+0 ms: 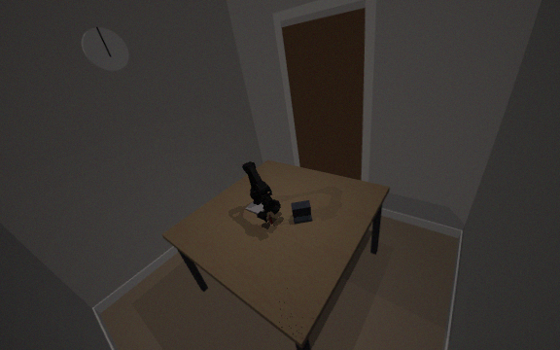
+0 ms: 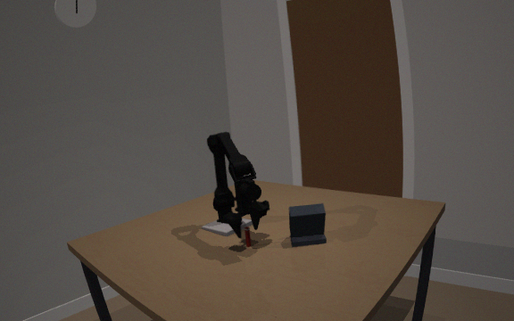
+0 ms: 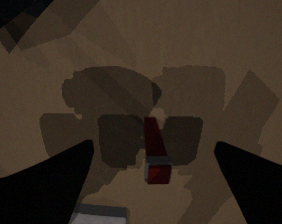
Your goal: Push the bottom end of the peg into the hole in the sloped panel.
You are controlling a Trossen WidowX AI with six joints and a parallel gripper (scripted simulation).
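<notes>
My gripper tip is now right at the red peg. From my gripper tip the other things lie so: dark sloped panel block (160 mm to the left, 160 mm ahead, 20 mm above).
</notes>
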